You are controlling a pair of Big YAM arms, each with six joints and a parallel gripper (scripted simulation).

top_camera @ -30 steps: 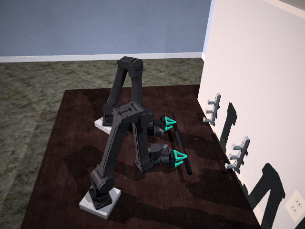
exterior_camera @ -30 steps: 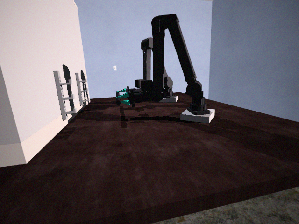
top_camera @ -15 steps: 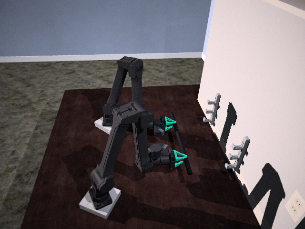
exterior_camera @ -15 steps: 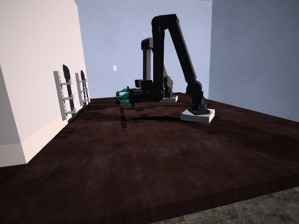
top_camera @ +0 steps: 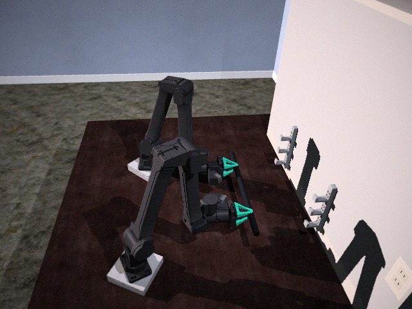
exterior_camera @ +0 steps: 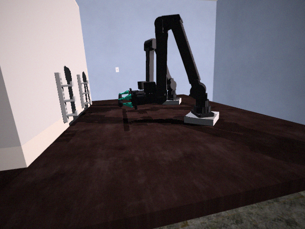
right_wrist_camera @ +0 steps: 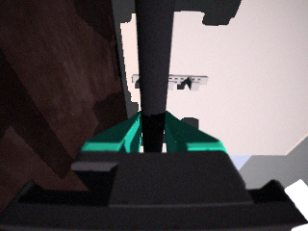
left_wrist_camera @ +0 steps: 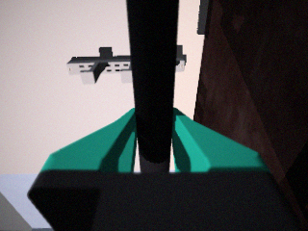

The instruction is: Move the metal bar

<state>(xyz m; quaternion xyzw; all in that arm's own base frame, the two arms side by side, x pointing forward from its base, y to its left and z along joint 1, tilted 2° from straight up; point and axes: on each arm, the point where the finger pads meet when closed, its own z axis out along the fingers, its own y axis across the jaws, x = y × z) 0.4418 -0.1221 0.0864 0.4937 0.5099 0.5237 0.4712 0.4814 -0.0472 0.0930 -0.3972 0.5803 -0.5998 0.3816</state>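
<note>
Right now my right hand is 1 cm past the dark metal bar and 15 cm to the right of it. Also, from my right hand: white wall (44 cm ahead, 15 cm to the left, 34 cm above).
</note>
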